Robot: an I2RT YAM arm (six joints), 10 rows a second.
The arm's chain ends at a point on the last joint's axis. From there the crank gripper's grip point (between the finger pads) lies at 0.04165 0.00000 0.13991 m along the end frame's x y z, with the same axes.
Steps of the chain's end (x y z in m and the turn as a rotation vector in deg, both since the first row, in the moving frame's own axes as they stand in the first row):
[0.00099 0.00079 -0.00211 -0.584 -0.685 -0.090]
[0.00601 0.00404 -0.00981 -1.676 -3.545 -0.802]
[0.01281 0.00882 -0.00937 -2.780 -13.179 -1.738]
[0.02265 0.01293 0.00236 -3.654 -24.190 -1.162]
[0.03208 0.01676 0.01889 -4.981 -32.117 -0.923]
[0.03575 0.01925 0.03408 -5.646 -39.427 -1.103]
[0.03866 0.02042 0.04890 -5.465 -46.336 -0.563]
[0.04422 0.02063 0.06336 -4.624 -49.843 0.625]
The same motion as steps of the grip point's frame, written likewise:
[-0.00068 0.00215 -0.00163 -0.584 -0.685 -0.090]
[-0.00269 0.00764 -0.00755 -1.676 -3.545 -0.802]
[-0.02008 0.01501 -0.00370 -2.780 -13.179 -1.738]
[-0.03821 0.02191 0.00688 -3.654 -24.190 -1.162]
[-0.04848 0.02925 0.01912 -4.981 -32.117 -0.923]
[-0.06230 0.03346 0.02806 -5.646 -39.427 -1.103]
[-0.07521 0.03402 0.03512 -5.465 -46.336 -0.563]
[-0.07743 0.03169 0.04505 -4.624 -49.843 0.625]

